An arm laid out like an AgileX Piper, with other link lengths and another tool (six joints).
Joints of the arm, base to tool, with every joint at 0 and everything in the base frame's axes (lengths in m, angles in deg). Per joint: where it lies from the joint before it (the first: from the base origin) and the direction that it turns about. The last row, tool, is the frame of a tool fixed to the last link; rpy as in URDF.
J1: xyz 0 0 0.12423 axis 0 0 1
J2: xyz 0 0 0 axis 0 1 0
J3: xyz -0.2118 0 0.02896 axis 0 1 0
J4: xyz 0.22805 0 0.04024 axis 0.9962 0 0.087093
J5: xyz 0 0 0 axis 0 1 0
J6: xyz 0.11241 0 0.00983 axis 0.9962 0 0.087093
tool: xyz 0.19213 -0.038 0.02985 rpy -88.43 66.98 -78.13
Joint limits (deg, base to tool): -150..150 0..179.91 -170..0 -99.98..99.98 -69.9..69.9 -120..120
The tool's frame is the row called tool.
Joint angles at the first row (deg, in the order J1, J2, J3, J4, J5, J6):
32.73 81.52 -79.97 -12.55 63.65 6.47
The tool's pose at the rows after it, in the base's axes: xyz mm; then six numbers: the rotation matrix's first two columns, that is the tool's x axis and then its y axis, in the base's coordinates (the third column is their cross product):
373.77, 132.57, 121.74, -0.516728, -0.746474, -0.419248, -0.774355, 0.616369, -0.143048
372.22, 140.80, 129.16, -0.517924, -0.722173, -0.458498, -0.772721, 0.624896, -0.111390
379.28, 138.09, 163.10, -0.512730, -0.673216, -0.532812, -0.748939, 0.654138, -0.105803
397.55, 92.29, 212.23, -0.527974, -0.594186, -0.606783, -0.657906, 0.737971, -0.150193
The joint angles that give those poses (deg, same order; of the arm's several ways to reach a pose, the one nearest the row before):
32.61 81.59 -79.85 -10.91 63.40 6.61
31.91 80.80 -80.66 -8.19 63.27 6.21
29.54 78.85 -84.46 -5.89 64.43 5.52
22.63 76.23 -89.29 -6.04 65.86 4.68

